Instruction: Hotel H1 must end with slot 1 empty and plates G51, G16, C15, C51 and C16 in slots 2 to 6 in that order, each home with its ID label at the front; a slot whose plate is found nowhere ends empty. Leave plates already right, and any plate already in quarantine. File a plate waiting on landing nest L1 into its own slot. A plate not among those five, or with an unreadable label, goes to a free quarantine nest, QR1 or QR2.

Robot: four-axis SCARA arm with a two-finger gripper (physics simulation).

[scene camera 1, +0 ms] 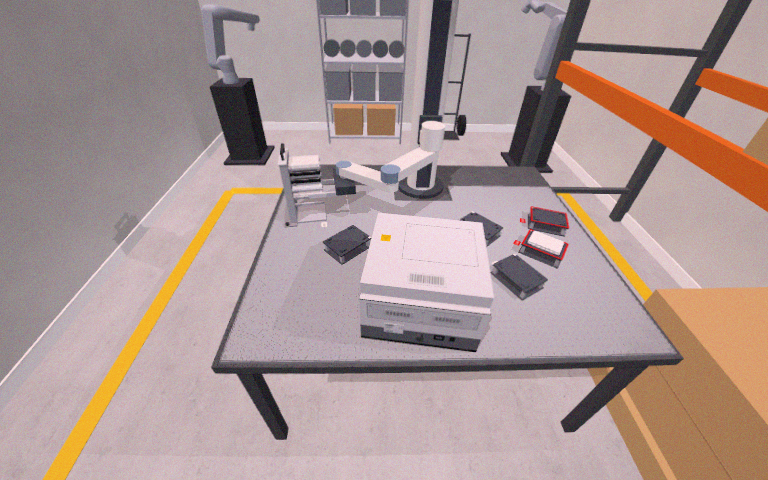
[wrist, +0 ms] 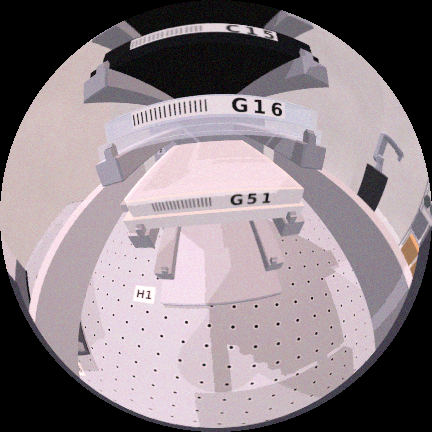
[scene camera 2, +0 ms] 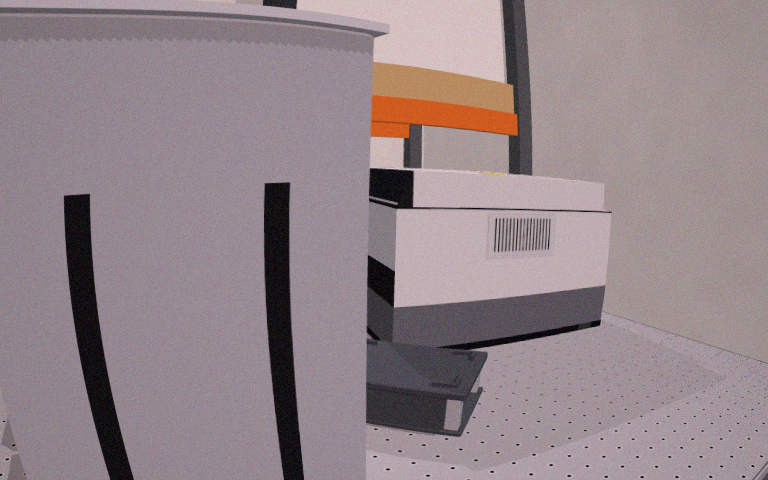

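Hotel H1 stands at the table's back left; its H1 tag shows in the wrist view. My gripper is shut on white plate G51, which is inside the hotel directly over the slot 2 ledges, ID label at the front; contact with the ledges is unclear. The slot 1 rails below are bare. Clear plate G16 is above it, black plate C15 higher, labels forward. Further plates at the hotel's top have no readable labels in scene camera 1. Red-rimmed quarantine nests are at right: one bare, one holding a white plate.
A big white instrument stands mid-table. Dark nests stand around it. A large grey panel blocks the left half of scene camera 2. The arm's base is at the back.
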